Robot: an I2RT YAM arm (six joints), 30 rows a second.
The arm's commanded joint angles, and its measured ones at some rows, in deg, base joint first. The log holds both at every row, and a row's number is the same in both.
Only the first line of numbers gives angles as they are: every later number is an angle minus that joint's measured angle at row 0.
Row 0, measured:
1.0 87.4 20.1 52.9 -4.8 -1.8
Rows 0 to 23, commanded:
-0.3 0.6 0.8 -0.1 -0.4 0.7
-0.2 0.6 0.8 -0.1 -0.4 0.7
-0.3 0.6 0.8 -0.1 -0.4 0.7
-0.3 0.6 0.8 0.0 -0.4 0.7
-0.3 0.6 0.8 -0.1 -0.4 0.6
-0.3 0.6 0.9 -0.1 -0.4 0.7
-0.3 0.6 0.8 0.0 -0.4 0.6
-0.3 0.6 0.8 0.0 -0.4 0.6
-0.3 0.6 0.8 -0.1 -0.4 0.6
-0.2 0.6 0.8 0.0 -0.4 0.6
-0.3 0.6 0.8 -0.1 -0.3 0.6
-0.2 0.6 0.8 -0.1 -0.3 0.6
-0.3 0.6 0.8 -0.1 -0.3 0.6
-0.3 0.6 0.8 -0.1 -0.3 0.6
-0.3 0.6 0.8 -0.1 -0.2 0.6
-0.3 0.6 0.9 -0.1 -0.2 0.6
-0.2 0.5 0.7 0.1 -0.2 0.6
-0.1 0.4 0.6 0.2 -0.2 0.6
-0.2 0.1 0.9 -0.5 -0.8 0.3
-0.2 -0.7 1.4 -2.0 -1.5 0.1
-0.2 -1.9 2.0 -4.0 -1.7 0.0
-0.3 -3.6 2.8 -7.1 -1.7 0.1
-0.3 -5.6 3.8 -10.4 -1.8 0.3
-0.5 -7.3 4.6 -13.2 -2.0 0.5
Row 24, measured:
0.0 -2.8 1.7 -6.5 -0.9 0.0
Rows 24 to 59, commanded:
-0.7 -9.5 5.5 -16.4 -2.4 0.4
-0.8 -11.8 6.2 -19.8 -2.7 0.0
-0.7 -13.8 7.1 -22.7 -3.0 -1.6
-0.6 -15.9 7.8 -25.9 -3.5 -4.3
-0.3 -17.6 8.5 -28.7 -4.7 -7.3
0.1 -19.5 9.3 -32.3 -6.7 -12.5
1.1 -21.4 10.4 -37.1 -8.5 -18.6
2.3 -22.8 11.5 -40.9 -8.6 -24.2
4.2 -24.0 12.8 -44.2 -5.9 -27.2
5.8 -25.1 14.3 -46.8 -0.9 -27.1
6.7 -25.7 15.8 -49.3 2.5 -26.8
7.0 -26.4 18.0 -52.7 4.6 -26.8
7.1 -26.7 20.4 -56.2 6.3 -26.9
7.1 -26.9 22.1 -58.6 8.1 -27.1
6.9 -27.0 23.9 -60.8 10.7 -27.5
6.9 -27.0 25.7 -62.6 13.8 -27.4
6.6 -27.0 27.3 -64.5 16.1 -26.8
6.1 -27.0 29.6 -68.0 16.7 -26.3
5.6 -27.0 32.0 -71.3 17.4 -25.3
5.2 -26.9 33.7 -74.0 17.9 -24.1
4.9 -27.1 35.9 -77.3 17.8 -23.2
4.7 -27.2 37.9 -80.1 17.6 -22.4
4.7 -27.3 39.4 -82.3 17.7 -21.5
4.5 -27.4 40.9 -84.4 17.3 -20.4
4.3 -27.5 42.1 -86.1 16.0 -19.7
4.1 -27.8 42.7 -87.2 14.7 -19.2
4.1 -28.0 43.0 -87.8 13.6 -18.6
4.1 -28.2 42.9 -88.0 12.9 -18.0
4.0 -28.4 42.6 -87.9 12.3 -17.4
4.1 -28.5 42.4 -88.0 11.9 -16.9
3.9 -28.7 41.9 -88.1 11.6 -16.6
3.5 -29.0 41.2 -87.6 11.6 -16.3
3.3 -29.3 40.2 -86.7 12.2 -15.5
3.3 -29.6 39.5 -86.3 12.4 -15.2
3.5 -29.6 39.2 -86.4 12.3 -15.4
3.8 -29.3 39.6 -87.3 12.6 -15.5
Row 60, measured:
3.7 -28.9 40.1 -85.4 13.1 -17.6
